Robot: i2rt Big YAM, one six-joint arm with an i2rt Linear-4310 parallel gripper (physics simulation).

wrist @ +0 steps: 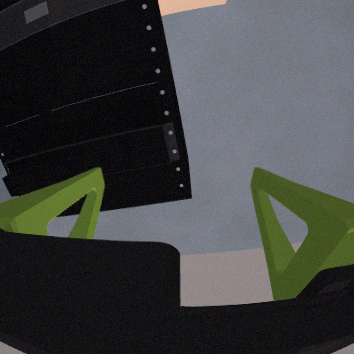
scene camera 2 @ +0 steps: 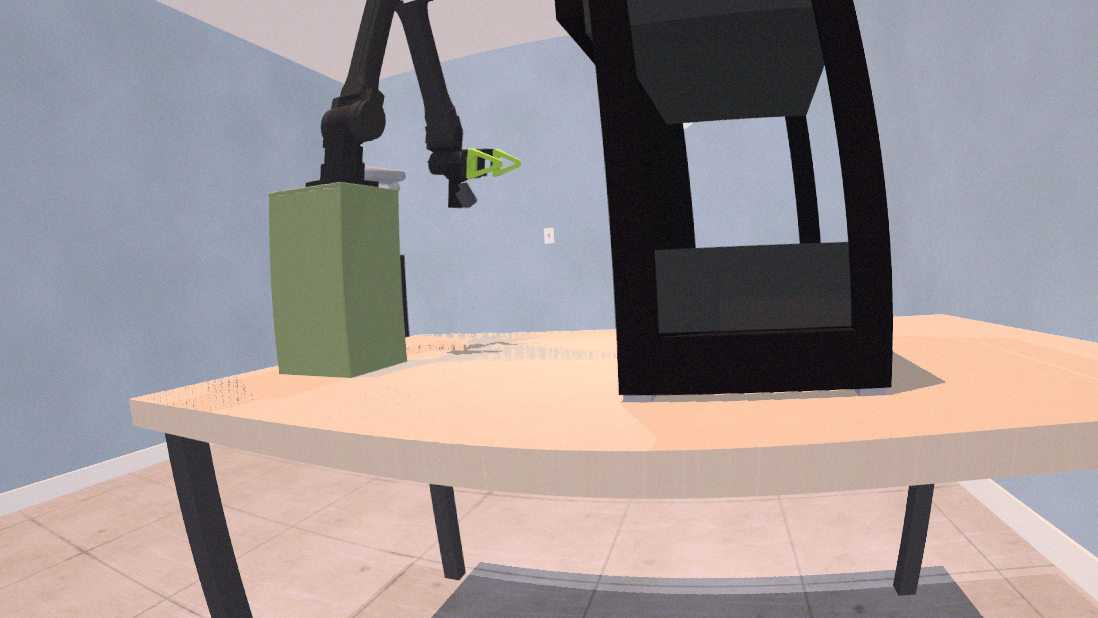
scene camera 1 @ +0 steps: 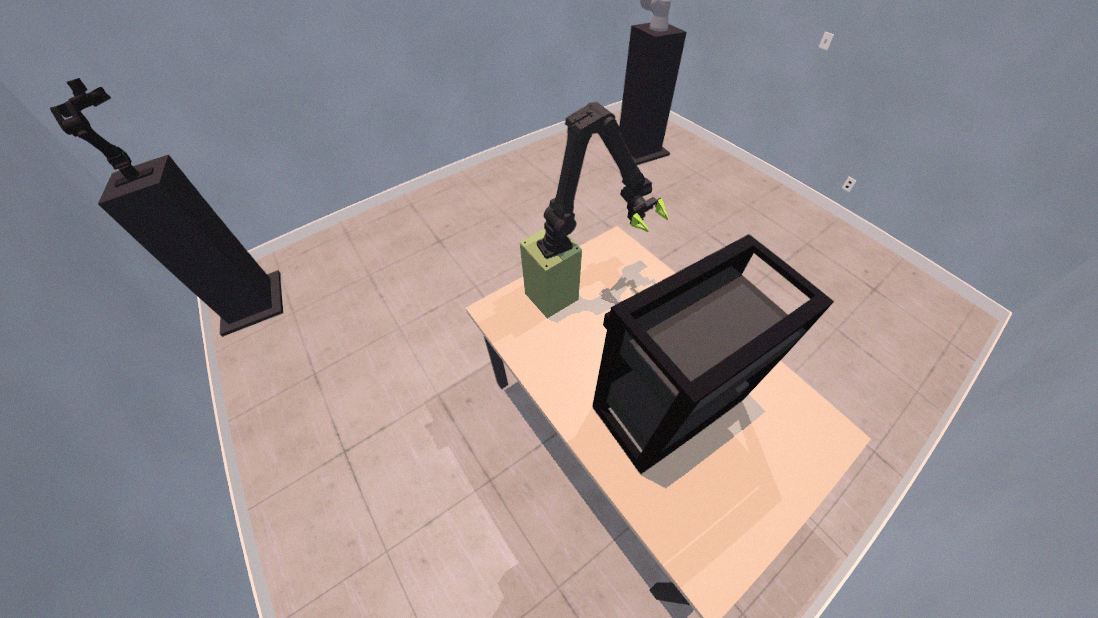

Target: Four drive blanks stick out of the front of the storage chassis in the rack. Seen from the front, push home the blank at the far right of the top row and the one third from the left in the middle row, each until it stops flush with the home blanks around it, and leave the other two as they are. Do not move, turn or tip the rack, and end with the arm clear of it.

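Pixels of known places: gripper, fingertip midpoint: (wrist: pixel 176 175) (scene camera 2: pixel 511 163) (scene camera 1: pixel 658 225); arm's base, origin of the base link: (scene camera 2: pixel 342 190) (scene camera 1: pixel 554 246).
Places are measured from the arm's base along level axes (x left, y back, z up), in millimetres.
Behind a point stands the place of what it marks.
Note:
The black rack (scene camera 1: pixel 757 346) {x 119, y -784, z 304 mm} (scene camera 2: pixel 636 307) {x -120, y -553, z -219 mm} (wrist: pixel 159 82) {x 361, y -493, z 19 mm} stands upright on the table. In the wrist view its dark front shows at the upper left, appearing upside down, with the table beyond the top. The storage chassis (wrist: pixel 90 154) {x 171, y -491, z 139 mm} is a dark band across the rack's front, with a lighter ear at one end. Its separate blanks are too dark to tell apart, so which stick out cannot be read. My gripper (scene camera 1: pixel 656 223) {x 367, y -150, z 75 mm} (scene camera 2: pixel 510 162) {x 367, y -150, z 75 mm} (wrist: pixel 176 175) {x 367, y -150, z 75 mm} is open and empty, its green fingers pointing toward the rack side. It hangs in the air before the rack's front, apart from it.
The arm stands on a green pedestal (scene camera 1: pixel 551 284) {x -60, y -87, z -107 mm} (scene camera 2: pixel 330 284) {x -90, y -65, z -170 mm} on the wooden table (scene camera 1: pixel 568 368) {x -120, y -346, z -317 mm} (scene camera 2: pixel 499 414) {x -192, y -429, z -317 mm}. A dark block (scene camera 2: pixel 577 26) {x -61, y -491, z 137 mm} juts from the rack's front, high up. Two dark pillars (scene camera 1: pixel 192 245) (scene camera 1: pixel 651 88) with other arms stand on the floor away from the table.

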